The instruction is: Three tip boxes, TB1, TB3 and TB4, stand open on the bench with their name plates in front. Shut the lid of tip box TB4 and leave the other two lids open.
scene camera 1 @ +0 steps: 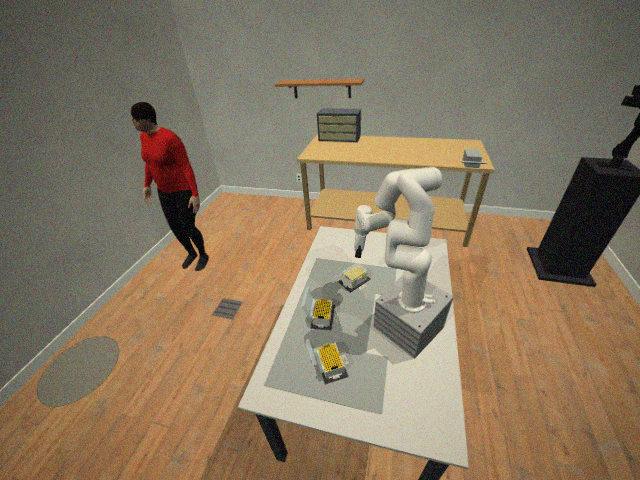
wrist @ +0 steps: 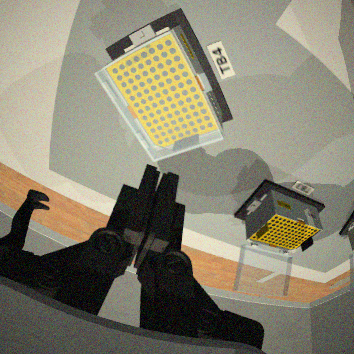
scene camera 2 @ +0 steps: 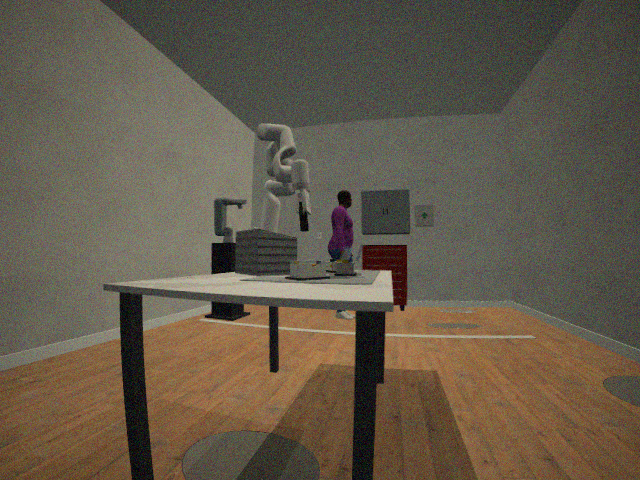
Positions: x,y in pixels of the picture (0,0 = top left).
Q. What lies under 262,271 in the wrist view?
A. A clear lid.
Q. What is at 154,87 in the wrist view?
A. A clear lid.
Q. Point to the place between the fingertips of the gripper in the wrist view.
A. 153,189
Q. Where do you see a grey mat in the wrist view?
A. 284,102
